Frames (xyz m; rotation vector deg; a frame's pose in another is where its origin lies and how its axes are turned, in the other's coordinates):
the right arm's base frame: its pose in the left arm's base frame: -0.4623 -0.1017 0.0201 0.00 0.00 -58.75
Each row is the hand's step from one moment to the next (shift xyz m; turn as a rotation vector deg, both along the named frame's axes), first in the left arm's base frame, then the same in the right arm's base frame.
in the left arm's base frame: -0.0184 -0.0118 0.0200 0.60 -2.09 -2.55
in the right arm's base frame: 0.0005 -0.0219 0.0200 2.10 -0.57 -2.55
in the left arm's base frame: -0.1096 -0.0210 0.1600 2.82 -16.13 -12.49
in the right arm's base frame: -0.0389 -0.1046 0.1600 15.25 -5.96 -12.49
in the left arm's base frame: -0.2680 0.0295 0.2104 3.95 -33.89 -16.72
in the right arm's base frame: -0.1643 -0.2138 0.2104 31.02 -14.20 -16.72
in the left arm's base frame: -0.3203 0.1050 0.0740 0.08 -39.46 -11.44
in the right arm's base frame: -0.2559 -0.2194 0.0740 33.78 -20.40 -11.44
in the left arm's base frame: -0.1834 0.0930 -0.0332 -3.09 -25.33 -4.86
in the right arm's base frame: -0.1746 -0.1085 -0.0332 20.05 -15.78 -4.86
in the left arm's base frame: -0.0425 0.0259 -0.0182 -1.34 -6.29 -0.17
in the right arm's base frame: -0.0442 -0.0229 -0.0182 4.68 -4.41 -0.17
